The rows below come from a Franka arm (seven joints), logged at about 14 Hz.
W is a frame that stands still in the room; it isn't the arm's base.
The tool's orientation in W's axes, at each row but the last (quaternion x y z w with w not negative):
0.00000, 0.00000, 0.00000, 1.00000
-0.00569, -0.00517, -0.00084, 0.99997
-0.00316, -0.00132, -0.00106, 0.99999
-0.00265, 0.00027, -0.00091, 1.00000
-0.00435, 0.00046, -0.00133, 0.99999
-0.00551, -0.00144, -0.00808, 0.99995
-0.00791, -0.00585, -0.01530, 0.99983
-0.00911, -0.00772, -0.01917, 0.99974
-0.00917, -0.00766, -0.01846, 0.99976
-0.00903, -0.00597, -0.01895, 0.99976
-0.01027, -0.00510, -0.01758, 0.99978
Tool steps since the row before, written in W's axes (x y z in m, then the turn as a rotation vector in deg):
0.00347, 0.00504, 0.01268, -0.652, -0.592, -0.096
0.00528, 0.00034, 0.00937, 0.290, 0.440, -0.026
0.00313, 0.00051, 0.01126, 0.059, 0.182, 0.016
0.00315, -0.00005, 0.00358, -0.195, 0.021, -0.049
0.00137, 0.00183, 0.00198, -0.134, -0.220, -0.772
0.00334, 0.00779, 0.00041, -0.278, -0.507, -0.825
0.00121, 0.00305, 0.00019, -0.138, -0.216, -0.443
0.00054, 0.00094, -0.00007, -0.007, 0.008, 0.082
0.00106, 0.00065, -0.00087, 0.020, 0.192, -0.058
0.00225, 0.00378, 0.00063, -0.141, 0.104, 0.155
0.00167, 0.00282, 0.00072, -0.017, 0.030, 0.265
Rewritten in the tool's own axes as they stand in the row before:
0.00347, 0.00504, 0.01268, -0.652, -0.592, -0.096
0.00538, 0.00024, 0.00932, 0.289, 0.441, -0.024
0.00316, 0.00045, 0.01125, 0.059, 0.182, 0.017
0.00315, -0.00006, 0.00358, -0.195, 0.021, -0.049
0.00136, 0.00182, 0.00200, -0.133, -0.214, -0.774
0.00322, 0.00784, 0.00049, -0.272, -0.502, -0.830
0.00112, 0.00308, 0.00022, -0.137, -0.213, -0.445
0.00050, 0.00096, -0.00006, -0.006, 0.006, 0.082
0.00102, 0.00070, -0.00087, 0.012, 0.194, -0.055
0.00211, 0.00385, 0.00067, -0.143, 0.096, 0.158
0.00158, 0.00286, 0.00076, -0.015, 0.024, 0.266

